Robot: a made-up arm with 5 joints. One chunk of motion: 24 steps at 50 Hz.
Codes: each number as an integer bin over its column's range. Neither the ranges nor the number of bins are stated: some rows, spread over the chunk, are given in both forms.
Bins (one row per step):
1: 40 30 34 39 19 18
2: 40 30 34 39 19 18
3: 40 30 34 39 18 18
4: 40 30 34 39 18 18
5: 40 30 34 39 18 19
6: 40 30 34 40 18 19
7: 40 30 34 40 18 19
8: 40 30 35 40 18 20
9: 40 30 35 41 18 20
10: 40 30 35 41 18 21
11: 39 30 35 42 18 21
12: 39 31 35 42 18 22
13: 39 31 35 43 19 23
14: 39 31 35 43 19 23
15: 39 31 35 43 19 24
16: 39 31 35 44 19 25
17: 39 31 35 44 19 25
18: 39 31 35 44 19 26
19: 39 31 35 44 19 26
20: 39 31 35 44 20 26
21: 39 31 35 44 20 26
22: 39 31 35 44 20 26
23: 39 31 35 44 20 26
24: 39 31 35 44 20 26
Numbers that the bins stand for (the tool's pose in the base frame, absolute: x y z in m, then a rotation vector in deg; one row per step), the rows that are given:
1: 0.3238 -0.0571 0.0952 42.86 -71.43 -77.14
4: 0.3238 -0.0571 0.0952 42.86 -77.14 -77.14
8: 0.3238 -0.0571 0.1333 48.57 -77.14 -65.71
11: 0.2857 -0.0571 0.1333 60.00 -77.14 -60.00
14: 0.2857 -0.0190 0.1333 65.71 -71.43 -48.57
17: 0.2857 -0.0190 0.1333 71.43 -71.43 -37.14
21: 0.2857 -0.0190 0.1333 71.43 -65.71 -31.43
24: 0.2857 -0.0190 0.1333 71.43 -65.71 -31.43
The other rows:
2: 0.3238 -0.0571 0.0952 42.86 -71.43 -77.14
3: 0.3238 -0.0571 0.0952 42.86 -77.14 -77.14
5: 0.3238 -0.0571 0.0952 42.86 -77.14 -71.43
6: 0.3238 -0.0571 0.0952 48.57 -77.14 -71.43
7: 0.3238 -0.0571 0.0952 48.57 -77.14 -71.43
9: 0.3238 -0.0571 0.1333 54.29 -77.14 -65.71
10: 0.3238 -0.0571 0.1333 54.29 -77.14 -60.00
12: 0.2857 -0.0190 0.1333 60.00 -77.14 -54.29
13: 0.2857 -0.0190 0.1333 65.71 -71.43 -48.57
15: 0.2857 -0.0190 0.1333 65.71 -71.43 -42.86
16: 0.2857 -0.0190 0.1333 71.43 -71.43 -37.14
18: 0.2857 -0.0190 0.1333 71.43 -71.43 -31.43
19: 0.2857 -0.0190 0.1333 71.43 -71.43 -31.43
20: 0.2857 -0.0190 0.1333 71.43 -65.71 -31.43
22: 0.2857 -0.0190 0.1333 71.43 -65.71 -31.43
23: 0.2857 -0.0190 0.1333 71.43 -65.71 -31.43

